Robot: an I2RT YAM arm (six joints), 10 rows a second.
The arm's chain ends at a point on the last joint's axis. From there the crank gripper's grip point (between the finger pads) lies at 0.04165 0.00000 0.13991 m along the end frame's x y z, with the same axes.
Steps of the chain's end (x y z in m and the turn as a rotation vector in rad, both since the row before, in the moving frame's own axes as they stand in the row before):
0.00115, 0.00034, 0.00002, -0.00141, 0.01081, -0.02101
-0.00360, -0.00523, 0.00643, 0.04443, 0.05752, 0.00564
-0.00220, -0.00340, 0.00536, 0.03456, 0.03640, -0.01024
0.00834, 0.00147, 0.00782, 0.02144, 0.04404, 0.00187
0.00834, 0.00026, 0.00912, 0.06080, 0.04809, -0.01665
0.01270, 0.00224, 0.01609, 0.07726, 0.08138, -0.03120
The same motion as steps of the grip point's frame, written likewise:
0.00265, -0.00035, -0.00044, -0.00141, 0.01081, -0.02101
0.00439, -0.01113, 0.00367, 0.04443, 0.05752, 0.00564
0.00284, -0.00866, 0.00366, 0.03456, 0.03640, -0.01024
0.01446, -0.00143, 0.00582, 0.02144, 0.04404, 0.00187
0.01494, -0.00893, 0.00668, 0.06080, 0.04809, -0.01665
0.02373, -0.00989, 0.01178, 0.07726, 0.08138, -0.03120

